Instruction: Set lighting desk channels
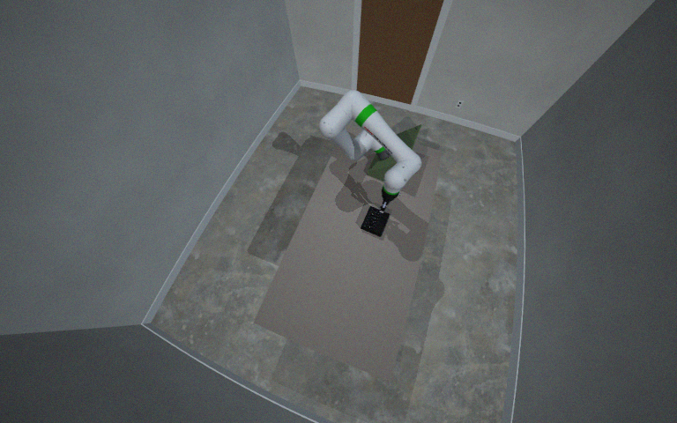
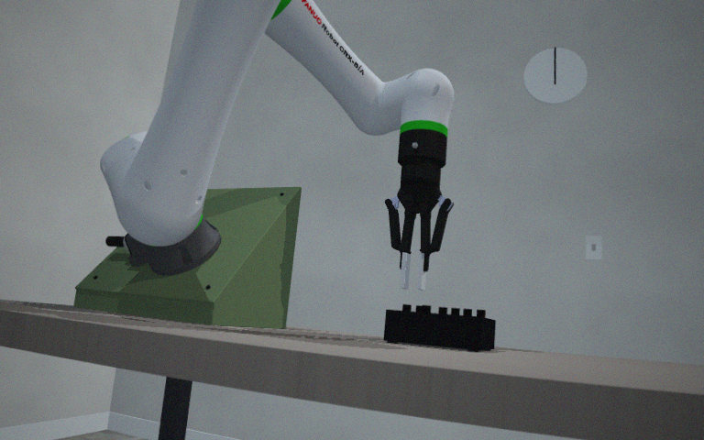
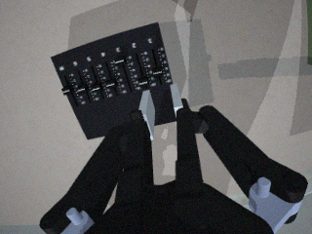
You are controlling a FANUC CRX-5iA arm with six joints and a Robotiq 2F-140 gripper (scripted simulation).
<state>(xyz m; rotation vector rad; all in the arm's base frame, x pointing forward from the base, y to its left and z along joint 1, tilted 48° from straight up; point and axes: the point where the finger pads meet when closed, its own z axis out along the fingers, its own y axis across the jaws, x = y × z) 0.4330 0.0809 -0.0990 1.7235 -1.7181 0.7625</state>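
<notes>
Right now my hand is 7 cm above the fader and 2 cm to the left of it.
</notes>
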